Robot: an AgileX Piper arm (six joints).
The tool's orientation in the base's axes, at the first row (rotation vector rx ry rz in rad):
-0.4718, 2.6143, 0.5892
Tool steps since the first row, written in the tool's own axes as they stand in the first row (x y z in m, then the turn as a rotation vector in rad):
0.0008, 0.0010, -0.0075, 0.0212, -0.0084, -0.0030
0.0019, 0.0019, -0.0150, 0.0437, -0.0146, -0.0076
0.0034, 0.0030, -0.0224, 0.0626, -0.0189, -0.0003
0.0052, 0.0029, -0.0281, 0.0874, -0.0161, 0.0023
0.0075, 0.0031, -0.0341, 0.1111, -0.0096, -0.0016
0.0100, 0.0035, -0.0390, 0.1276, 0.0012, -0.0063
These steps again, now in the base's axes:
-0.0035, -0.0028, 0.0061, -0.0157, -0.0135, -0.0101
-0.0072, -0.0058, 0.0121, -0.0339, -0.0261, -0.0188
-0.0113, -0.0087, 0.0178, -0.0459, -0.0307, -0.0350
-0.0146, -0.0119, 0.0217, -0.0675, -0.0328, -0.0477
-0.0186, -0.0151, 0.0256, -0.0916, -0.0345, -0.0534
-0.0225, -0.0176, 0.0286, -0.1117, -0.0313, -0.0536

